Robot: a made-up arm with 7 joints. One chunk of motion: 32 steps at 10 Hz.
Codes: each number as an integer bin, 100 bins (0 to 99) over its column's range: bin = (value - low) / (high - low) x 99, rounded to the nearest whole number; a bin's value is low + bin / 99 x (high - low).
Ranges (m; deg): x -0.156..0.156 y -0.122..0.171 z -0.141..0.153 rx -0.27..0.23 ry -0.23..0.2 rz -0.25..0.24
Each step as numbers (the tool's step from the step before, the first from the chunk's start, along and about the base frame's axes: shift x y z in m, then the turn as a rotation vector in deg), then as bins.
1 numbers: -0.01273 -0.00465 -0.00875 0.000 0.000 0.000
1 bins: 45 40 45 53 53 51
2 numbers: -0.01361 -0.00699 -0.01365 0.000 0.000 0.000
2 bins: 45 39 43 53 53 51
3 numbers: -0.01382 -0.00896 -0.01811 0.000 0.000 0.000
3 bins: 45 38 41 53 53 51
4 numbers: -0.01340 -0.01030 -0.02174 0.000 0.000 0.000
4 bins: 45 38 40 53 53 51
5 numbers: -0.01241 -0.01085 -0.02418 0.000 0.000 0.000
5 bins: 46 38 39 53 53 51
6 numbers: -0.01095 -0.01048 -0.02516 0.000 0.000 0.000
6 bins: 46 38 39 53 53 51
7 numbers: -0.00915 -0.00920 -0.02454 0.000 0.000 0.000
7 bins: 47 38 39 53 53 51
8 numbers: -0.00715 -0.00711 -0.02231 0.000 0.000 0.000
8 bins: 47 39 40 53 53 51
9 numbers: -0.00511 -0.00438 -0.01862 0.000 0.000 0.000
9 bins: 48 40 41 53 53 51
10 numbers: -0.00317 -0.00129 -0.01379 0.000 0.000 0.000
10 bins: 48 41 43 53 53 51
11 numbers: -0.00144 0.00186 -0.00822 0.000 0.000 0.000
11 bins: 49 42 45 53 53 51
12 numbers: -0.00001 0.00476 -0.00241 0.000 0.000 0.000
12 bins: 49 43 47 53 53 51
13 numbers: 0.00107 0.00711 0.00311 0.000 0.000 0.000
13 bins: 50 44 49 53 53 51
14 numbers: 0.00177 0.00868 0.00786 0.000 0.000 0.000
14 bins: 50 44 50 53 53 51
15 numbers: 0.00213 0.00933 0.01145 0.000 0.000 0.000
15 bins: 50 44 51 53 53 51
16 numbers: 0.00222 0.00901 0.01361 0.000 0.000 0.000
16 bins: 50 44 52 53 53 51
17 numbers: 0.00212 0.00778 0.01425 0.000 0.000 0.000
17 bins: 50 44 52 53 53 51
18 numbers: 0.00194 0.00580 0.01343 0.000 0.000 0.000
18 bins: 50 43 52 53 53 51
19 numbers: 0.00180 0.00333 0.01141 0.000 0.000 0.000
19 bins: 50 42 51 53 53 51
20 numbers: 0.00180 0.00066 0.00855 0.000 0.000 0.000
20 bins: 50 41 50 53 53 51
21 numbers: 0.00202 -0.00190 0.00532 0.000 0.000 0.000
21 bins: 50 41 49 53 53 51
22 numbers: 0.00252 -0.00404 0.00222 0.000 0.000 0.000
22 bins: 50 40 48 53 53 51
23 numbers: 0.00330 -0.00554 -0.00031 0.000 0.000 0.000
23 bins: 51 39 47 53 53 51
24 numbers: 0.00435 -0.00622 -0.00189 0.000 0.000 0.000
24 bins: 51 39 47 53 53 51
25 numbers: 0.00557 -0.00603 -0.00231 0.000 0.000 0.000
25 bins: 51 39 47 53 53 51
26 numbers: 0.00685 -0.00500 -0.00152 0.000 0.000 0.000
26 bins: 52 40 47 53 53 51
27 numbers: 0.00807 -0.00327 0.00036 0.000 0.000 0.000
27 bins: 52 40 48 53 53 51
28 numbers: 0.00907 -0.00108 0.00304 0.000 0.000 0.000
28 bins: 52 41 49 53 53 51
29 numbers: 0.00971 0.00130 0.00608 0.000 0.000 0.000
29 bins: 53 42 50 53 53 51
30 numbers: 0.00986 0.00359 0.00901 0.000 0.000 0.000
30 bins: 53 42 51 53 53 51
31 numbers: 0.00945 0.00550 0.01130 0.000 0.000 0.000
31 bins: 52 43 51 53 53 51
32 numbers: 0.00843 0.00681 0.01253 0.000 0.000 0.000
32 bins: 52 44 52 53 53 51
